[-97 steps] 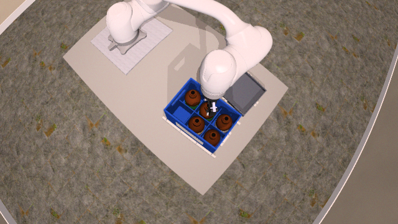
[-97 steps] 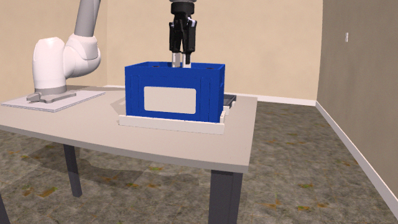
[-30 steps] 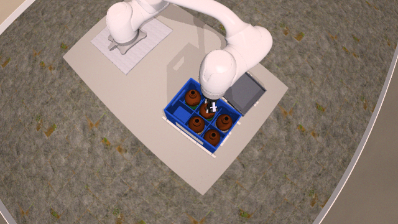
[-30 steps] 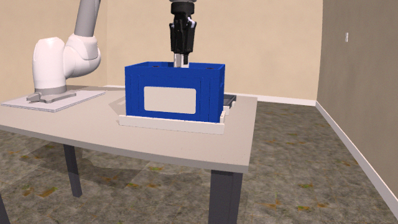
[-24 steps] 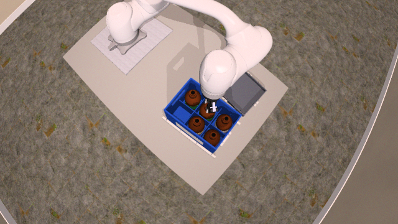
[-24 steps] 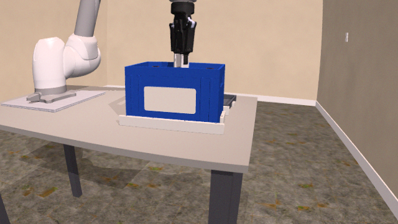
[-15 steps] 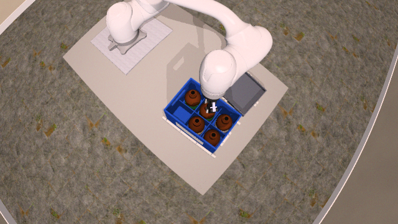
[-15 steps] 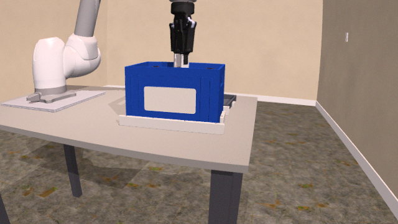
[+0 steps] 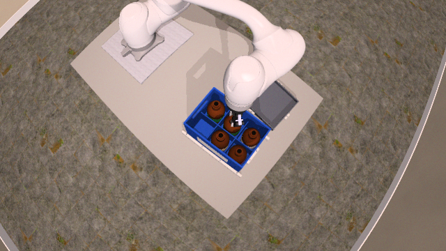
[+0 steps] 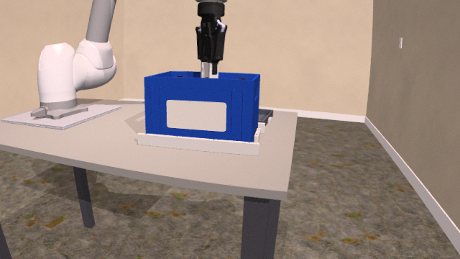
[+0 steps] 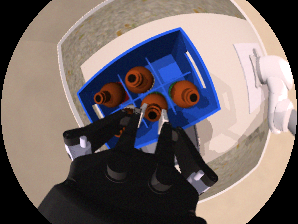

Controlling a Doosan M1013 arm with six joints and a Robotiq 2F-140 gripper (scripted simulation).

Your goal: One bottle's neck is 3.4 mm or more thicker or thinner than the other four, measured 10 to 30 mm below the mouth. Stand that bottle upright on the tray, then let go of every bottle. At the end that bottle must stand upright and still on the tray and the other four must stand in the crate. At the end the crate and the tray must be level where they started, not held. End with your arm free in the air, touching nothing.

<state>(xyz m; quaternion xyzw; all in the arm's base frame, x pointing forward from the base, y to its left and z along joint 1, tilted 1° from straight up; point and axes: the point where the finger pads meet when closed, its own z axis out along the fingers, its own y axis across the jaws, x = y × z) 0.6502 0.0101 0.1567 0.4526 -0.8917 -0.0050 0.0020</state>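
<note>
The crate lies 90 mm below my hand, 40 mm to the right of it and 10 mm ahead of it. Round my hand: bottle: 100 mm ahead, 90 mm below, 70 mm to the right; dark grey tray: 220 mm to the left, 160 mm below.
</note>
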